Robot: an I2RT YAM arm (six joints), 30 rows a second.
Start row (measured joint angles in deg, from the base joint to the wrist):
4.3 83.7 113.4 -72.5 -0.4 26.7
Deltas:
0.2 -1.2 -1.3 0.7 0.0 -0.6
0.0 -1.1 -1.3 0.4 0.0 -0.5
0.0 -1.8 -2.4 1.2 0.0 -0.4
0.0 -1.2 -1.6 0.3 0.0 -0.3
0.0 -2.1 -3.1 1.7 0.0 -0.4
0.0 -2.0 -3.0 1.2 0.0 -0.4
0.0 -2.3 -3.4 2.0 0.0 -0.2
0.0 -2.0 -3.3 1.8 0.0 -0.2
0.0 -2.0 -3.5 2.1 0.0 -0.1
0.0 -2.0 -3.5 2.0 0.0 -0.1
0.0 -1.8 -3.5 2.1 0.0 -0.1
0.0 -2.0 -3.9 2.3 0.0 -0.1
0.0 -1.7 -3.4 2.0 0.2 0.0
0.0 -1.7 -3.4 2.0 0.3 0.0
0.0 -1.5 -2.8 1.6 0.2 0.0
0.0 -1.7 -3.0 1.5 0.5 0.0
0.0 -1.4 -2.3 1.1 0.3 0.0
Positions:
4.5 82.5 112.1 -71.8 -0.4 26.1
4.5 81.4 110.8 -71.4 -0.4 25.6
4.5 79.6 108.4 -70.2 -0.4 25.2
4.5 78.4 106.8 -69.9 -0.4 24.9
4.5 76.3 103.7 -68.2 -0.4 24.5
4.5 74.3 100.7 -67.0 -0.4 24.1
4.5 72.0 97.3 -65.0 -0.4 23.9
4.5 70.0 94.0 -63.2 -0.4 23.7
4.5 68.0 90.5 -61.1 -0.4 23.6
4.5 66.0 87.0 -59.1 -0.4 23.5
4.5 64.2 83.5 -57.0 -0.4 23.4
4.5 62.2 79.6 -54.7 -0.4 23.3
4.5 60.5 76.2 -52.7 -0.2 23.3
4.5 58.8 72.8 -50.7 0.1 23.3
4.5 57.3 70.0 -49.1 0.3 23.3
4.5 55.6 67.0 -47.6 0.8 23.3
4.5 54.2 64.7 -46.5 1.1 23.3

